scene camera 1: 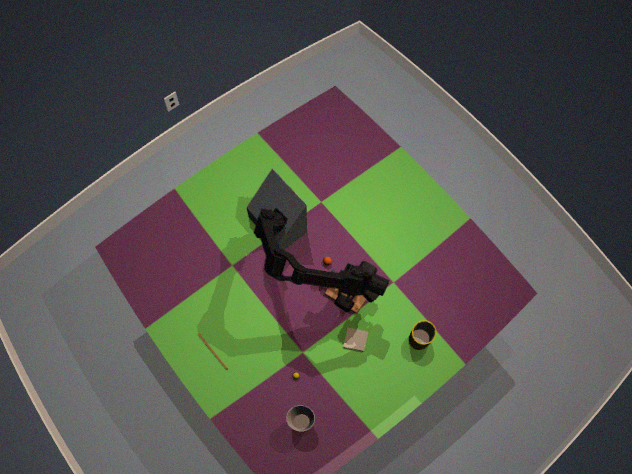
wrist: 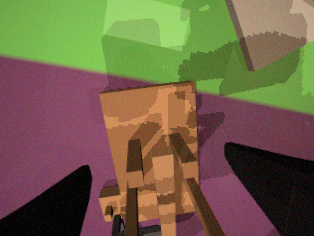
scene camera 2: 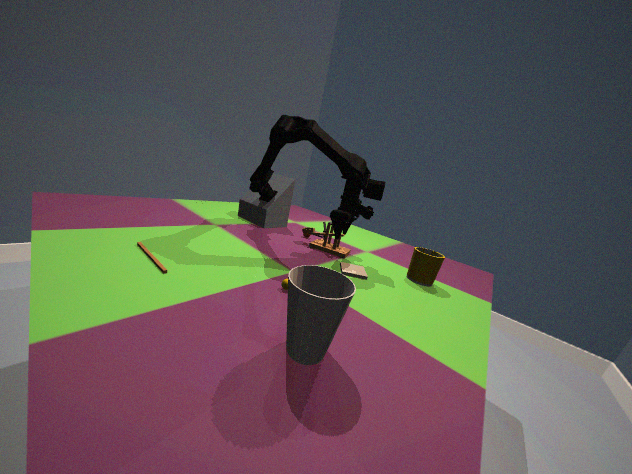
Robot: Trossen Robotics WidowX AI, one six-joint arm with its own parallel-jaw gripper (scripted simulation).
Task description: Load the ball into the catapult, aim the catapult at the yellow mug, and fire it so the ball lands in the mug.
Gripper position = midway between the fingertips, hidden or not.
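Observation:
A grey cup (scene camera 2: 318, 297) is present; in the wrist view the grey cup is out of frame. My gripper (scene camera 2: 340, 236), visible also in the wrist view (wrist: 159, 160), is open and holds nothing.

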